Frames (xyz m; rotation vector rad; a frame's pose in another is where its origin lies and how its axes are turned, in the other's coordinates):
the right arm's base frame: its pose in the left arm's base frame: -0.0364 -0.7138 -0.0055 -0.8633 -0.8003 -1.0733
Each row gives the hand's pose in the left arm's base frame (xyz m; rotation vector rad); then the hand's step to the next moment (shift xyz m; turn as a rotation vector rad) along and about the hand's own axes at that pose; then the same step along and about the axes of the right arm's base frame.
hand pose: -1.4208 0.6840 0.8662 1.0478 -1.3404 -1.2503
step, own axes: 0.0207 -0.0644 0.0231 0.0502 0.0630 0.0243
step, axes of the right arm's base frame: -0.0525 -0.0198 -0.0443 0.0672 -0.0506 -0.0016
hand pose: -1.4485 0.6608 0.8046 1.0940 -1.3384 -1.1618
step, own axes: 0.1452 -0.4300 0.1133 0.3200 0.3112 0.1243
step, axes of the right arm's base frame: -0.3182 -0.0756 -0.3344 0.3651 -0.2776 -0.0657
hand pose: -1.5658 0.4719 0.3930 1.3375 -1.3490 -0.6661
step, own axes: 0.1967 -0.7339 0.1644 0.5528 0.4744 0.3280
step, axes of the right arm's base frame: -0.3874 0.1673 -0.6529 0.5480 -0.5519 -0.1824
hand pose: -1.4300 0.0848 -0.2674 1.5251 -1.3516 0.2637
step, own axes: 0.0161 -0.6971 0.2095 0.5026 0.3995 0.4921
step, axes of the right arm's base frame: -0.1449 0.4871 -0.5214 0.4539 -0.5752 -0.3426
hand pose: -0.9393 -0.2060 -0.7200 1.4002 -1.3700 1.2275
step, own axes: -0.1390 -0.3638 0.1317 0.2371 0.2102 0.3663
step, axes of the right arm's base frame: 0.0166 0.3747 -0.1683 0.2390 -0.3046 -0.2910
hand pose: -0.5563 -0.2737 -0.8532 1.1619 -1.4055 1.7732
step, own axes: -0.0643 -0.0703 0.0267 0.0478 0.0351 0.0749
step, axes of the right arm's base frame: 0.0062 0.0955 -0.0252 0.0525 -0.0556 -0.0572
